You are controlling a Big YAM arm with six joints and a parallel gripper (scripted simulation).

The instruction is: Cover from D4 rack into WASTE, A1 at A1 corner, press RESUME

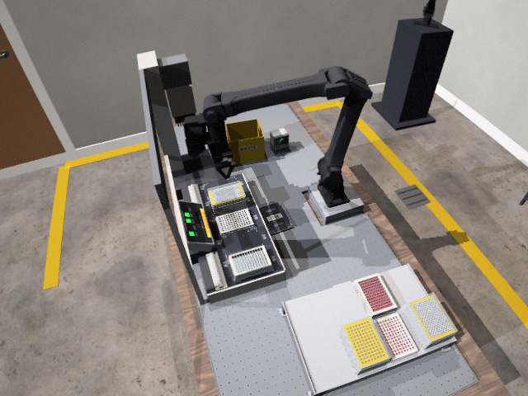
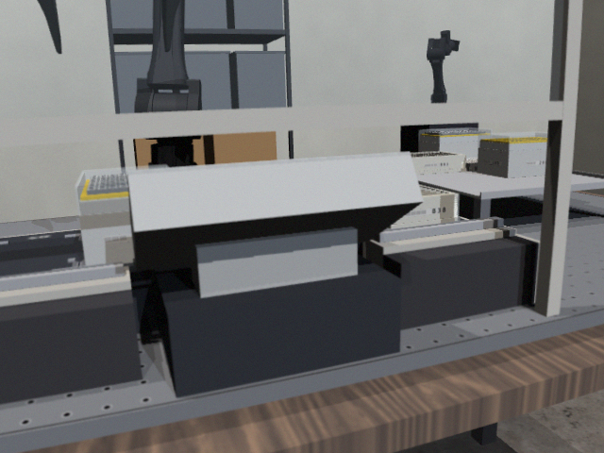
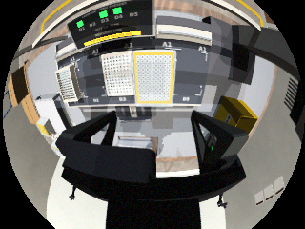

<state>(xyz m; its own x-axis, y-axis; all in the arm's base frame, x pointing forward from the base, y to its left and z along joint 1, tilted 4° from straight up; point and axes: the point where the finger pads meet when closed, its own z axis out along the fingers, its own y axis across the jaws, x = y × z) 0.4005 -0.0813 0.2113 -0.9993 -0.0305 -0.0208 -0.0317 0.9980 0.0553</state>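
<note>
The clear cover lies 13 cm below my hand. Round my hand: white well plate (18 cm below, 10 cm to the left); pipetting head (30 cm to the right, 14 cm above, 9 cm ahead); reservoir (29 cm to the left, 18 cm below, 1 cm behind).
</note>
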